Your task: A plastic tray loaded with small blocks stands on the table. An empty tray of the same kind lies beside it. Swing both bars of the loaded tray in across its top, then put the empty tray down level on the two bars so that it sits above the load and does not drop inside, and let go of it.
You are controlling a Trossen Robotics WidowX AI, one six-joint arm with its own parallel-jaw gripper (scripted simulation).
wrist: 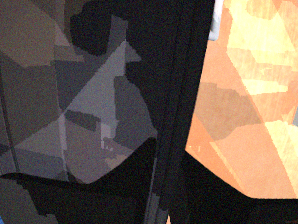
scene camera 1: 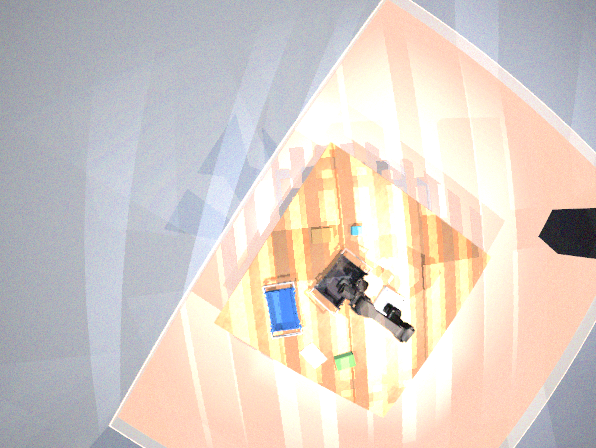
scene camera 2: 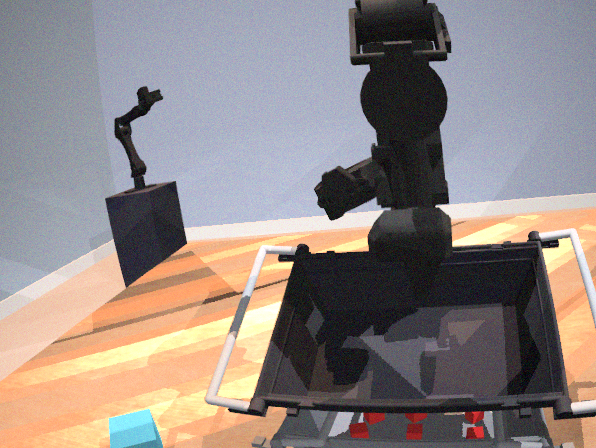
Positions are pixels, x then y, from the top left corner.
Labels:
dark tray: wrist; scene camera 1; scene camera 2 350, 336
same spot on dark tray: (wrist: 89, 89) = (scene camera 1: 341, 277)

